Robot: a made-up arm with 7 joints.
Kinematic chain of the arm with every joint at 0, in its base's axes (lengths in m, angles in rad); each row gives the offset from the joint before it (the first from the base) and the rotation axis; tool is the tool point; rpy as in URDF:
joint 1: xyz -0.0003 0.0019 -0.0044 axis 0 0.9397 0.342
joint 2: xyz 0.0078 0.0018 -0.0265 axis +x
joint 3: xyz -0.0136 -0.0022 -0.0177 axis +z
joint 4: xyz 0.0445 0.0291 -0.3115 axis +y
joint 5: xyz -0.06 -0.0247 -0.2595 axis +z
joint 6: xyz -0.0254 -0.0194 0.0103 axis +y
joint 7: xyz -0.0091 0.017 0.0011 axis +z
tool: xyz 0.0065 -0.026 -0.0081 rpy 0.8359 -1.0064 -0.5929
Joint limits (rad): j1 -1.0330..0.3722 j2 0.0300..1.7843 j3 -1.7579..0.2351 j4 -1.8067..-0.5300 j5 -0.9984..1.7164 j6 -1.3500..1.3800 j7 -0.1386..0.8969
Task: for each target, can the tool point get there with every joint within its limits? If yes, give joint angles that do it. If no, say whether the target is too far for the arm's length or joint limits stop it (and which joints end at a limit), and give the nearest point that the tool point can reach.
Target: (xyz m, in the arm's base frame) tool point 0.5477 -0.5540 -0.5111
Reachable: no: too far | nearest point 0.4002 -0.2996 -0.3498 | short by 0.335 m
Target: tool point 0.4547 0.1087 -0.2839
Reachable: yes | joints -0.4437 0.5243 -0.1520 -1.5232 -0.1700 0.5143 0.0542
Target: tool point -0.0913 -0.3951 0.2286
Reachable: no: joint limits stop it (at a limit: joint 1, joint 2, joint 4, joint 5, joint 7) | nearest point 0.2850 -0.3224 -0.0886 | short by 0.498 m
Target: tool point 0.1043 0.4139 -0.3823
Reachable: yes | joints 0.2206 1.0938 -0.3602 -1.0602 0.8007 -0.3317 0.7315
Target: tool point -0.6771 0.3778 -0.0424
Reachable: no: too far | nearest point -0.2318 0.4107 -0.1910 | short by 0.471 m
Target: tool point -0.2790 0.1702 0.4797
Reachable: no: joint limits stop it (at a limit: joint 1, joint 2, joint 3, joint 4, joint 5, joint 6, joint 7) | nearest point 0.1377 0.2421 0.3713 | short by 0.437 m
